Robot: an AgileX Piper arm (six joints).
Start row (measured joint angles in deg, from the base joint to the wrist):
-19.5 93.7 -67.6 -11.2 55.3 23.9
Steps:
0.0 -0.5 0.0 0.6 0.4 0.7
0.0 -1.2 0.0 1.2 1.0 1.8
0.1 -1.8 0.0 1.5 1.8 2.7
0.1 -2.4 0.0 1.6 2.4 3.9
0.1 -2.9 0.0 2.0 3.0 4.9
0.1 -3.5 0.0 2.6 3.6 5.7
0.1 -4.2 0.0 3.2 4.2 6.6
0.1 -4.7 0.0 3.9 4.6 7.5
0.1 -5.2 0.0 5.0 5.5 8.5
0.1 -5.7 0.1 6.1 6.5 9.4
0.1 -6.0 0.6 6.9 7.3 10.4
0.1 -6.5 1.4 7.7 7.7 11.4
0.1 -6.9 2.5 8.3 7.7 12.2
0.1 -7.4 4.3 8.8 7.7 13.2
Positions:
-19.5 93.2 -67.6 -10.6 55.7 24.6
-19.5 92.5 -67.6 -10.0 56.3 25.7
-19.4 91.9 -67.6 -9.7 57.1 26.6
-19.4 91.3 -67.6 -9.6 57.7 27.8
-19.4 90.8 -67.6 -9.2 58.3 28.8
-19.4 90.2 -67.6 -8.6 58.9 29.6
-19.4 89.5 -67.6 -8.0 59.5 30.5
-19.4 89.0 -67.6 -7.3 59.9 31.4
-19.4 88.5 -67.6 -6.2 60.8 32.4
-19.4 88.0 -67.5 -5.1 61.8 33.3
-19.4 87.7 -67.0 -4.3 62.6 34.3
-19.4 87.2 -66.2 -3.5 63.0 35.3
-19.4 86.8 -65.1 -2.9 63.0 36.1
-19.4 86.3 -63.3 -2.4 63.0 37.1

